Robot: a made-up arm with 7 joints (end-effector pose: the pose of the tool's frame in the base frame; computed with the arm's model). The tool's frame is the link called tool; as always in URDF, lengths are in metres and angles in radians.
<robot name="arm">
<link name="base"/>
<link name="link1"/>
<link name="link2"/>
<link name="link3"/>
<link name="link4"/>
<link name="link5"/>
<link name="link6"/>
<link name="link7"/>
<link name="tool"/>
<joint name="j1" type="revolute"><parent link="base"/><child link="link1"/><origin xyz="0.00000 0.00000 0.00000" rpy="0.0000 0.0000 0.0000"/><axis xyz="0 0.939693 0.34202"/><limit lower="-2.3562" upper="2.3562" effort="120" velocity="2.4"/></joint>
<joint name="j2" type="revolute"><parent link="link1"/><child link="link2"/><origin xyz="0.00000 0.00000 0.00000" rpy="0.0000 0.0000 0.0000"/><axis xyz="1 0 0"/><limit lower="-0.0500" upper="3.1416" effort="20" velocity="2.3"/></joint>
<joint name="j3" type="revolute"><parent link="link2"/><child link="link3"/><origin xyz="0.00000 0.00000 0.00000" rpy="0.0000 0.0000 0.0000"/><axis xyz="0 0 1"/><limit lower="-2.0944" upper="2.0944" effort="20" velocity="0.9"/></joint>
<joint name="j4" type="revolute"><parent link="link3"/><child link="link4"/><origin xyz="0.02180 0.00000 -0.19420" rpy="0.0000 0.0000 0.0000"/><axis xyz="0 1 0"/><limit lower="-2.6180" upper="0.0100" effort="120" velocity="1.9"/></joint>
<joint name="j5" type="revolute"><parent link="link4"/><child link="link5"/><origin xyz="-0.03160 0.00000 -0.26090" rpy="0.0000 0.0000 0.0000"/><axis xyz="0 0 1"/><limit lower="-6.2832" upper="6.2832" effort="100" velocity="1.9"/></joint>
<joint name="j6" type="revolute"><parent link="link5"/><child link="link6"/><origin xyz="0.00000 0.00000 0.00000" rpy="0.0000 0.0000 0.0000"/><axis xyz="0 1 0"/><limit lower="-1.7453" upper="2.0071" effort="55" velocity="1.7"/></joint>
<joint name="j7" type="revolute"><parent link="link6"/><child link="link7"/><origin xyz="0.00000 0.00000 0.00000" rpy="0.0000 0.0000 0.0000"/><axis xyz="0 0 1"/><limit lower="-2.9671" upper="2.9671" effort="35" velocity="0.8"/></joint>
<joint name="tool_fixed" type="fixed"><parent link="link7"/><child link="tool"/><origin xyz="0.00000 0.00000 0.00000" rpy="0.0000 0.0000 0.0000"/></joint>
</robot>
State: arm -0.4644 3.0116 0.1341 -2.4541 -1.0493 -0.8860 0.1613
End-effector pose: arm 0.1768 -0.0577 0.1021 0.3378 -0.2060 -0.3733 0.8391
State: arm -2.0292 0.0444 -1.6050 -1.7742 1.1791 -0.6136 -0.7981
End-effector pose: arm 0.0755 -0.3118 -0.0853 0.2135 0.3685 0.5890 0.6868
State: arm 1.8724 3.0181 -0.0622 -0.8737 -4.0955 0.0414 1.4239
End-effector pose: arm 0.2629 0.2756 -0.2109 0.8498 0.2603 -0.2685 0.3714
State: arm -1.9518 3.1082 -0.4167 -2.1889 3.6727 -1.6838 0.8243
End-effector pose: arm -0.1097 0.0432 0.2339 0.5926 0.5943 0.5329 -0.1079
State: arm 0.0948 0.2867 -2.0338 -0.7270 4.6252 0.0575 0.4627
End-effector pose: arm -0.1141 -0.0344 -0.4283 0.0117 -0.1642 -0.2033 -0.9652
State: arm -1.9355 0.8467 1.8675 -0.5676 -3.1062 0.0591 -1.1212
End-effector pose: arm 0.3103 0.2743 0.1808 0.4869 0.8025 0.0675 -0.3381
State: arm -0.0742 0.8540 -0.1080 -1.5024 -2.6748 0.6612 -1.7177
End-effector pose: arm 0.2944 0.1565 -0.1628 0.4643 -0.5222 -0.6988 0.1532
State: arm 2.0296 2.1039 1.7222 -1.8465 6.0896 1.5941 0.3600
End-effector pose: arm 0.2892 0.1267 -0.0555 0.5531 0.7996 -0.1724 -0.1585
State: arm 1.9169 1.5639 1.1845 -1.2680 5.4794 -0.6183 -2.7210
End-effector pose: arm 0.0810 0.3912 -0.0001 0.7204 0.0259 -0.2966 0.6264
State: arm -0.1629 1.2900 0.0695 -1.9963 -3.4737 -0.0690 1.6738
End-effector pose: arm 0.2768 0.1007 0.0283 0.1265 -0.7998 0.1428 0.5691
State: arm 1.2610 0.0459 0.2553 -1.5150 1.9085 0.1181 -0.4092
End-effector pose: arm -0.1558 0.1107 -0.3161 0.6052 0.0481 -0.2628 0.7499
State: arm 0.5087 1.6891 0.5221 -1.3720 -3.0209 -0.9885 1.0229
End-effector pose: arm 0.2387 0.3009 0.0512 0.2671 0.4524 0.5658 -0.6355
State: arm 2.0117 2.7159 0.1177 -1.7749 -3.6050 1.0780 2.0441
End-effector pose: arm 0.0122 0.1994 -0.2651 0.1664 0.5676 0.3794 0.7115
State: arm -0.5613 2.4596 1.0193 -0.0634 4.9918 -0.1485 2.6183
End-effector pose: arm -0.1245 0.2952 0.3253 0.0075 -0.1729 0.9290 -0.3272
